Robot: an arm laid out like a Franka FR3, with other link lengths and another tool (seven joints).
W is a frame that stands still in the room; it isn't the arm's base.
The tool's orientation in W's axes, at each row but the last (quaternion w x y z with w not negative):
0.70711 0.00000 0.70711 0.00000
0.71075 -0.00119 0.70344 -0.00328
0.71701 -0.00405 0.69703 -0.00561
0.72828 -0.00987 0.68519 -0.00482
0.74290 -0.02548 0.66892 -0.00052
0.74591 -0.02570 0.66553 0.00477
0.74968 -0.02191 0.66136 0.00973
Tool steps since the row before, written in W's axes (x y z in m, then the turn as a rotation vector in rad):
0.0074 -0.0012 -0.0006 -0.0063 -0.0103 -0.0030
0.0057 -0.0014 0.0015 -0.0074 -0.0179 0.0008
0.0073 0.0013 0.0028 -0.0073 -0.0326 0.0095
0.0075 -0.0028 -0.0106 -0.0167 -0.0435 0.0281
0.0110 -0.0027 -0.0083 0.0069 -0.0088 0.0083
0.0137 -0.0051 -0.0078 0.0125 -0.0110 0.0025
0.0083 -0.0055 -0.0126 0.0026 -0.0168 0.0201
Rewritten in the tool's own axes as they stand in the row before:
0.0006 -0.0012 0.0074 0.0030 -0.0103 -0.0063
-0.0014 -0.0014 0.0057 -0.0008 -0.0179 -0.0073
-0.0026 0.0013 0.0074 -0.0093 -0.0327 -0.0070
0.0111 -0.0026 0.0068 -0.0282 -0.0440 -0.0153
0.0095 -0.0027 0.0100 -0.0072 -0.0093 0.0074
0.0094 -0.0054 0.0125 -0.0008 -0.0116 0.0122
0.0136 -0.0056 0.0064 -0.0194 -0.0173 0.0043

